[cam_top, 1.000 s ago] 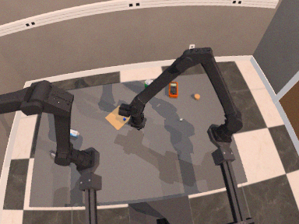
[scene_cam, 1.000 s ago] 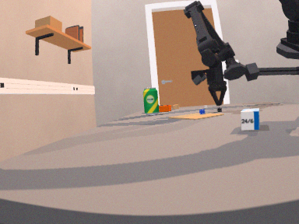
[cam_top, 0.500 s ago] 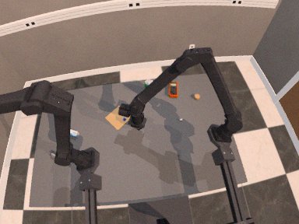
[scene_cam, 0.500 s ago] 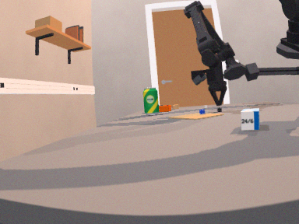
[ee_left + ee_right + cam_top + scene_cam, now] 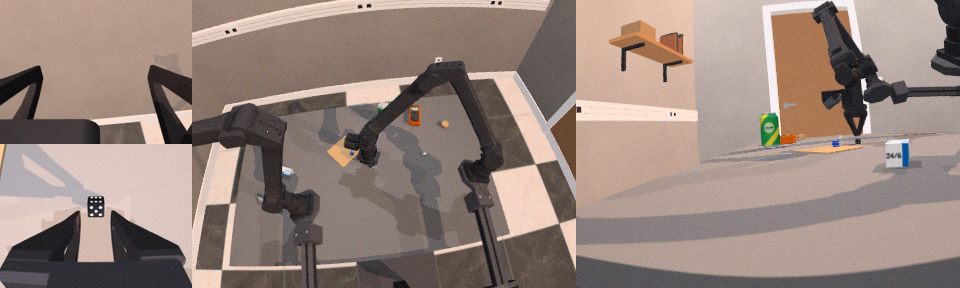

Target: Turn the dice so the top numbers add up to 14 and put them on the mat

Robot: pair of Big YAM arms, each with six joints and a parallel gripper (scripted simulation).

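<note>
Right now the black die is 3 cm below my right hand. Round my right hand: blue die: 9 cm ahead, 9 cm to the left, 2 cm below; then mat: 12 cm ahead, 13 cm to the left, 3 cm below.
</note>
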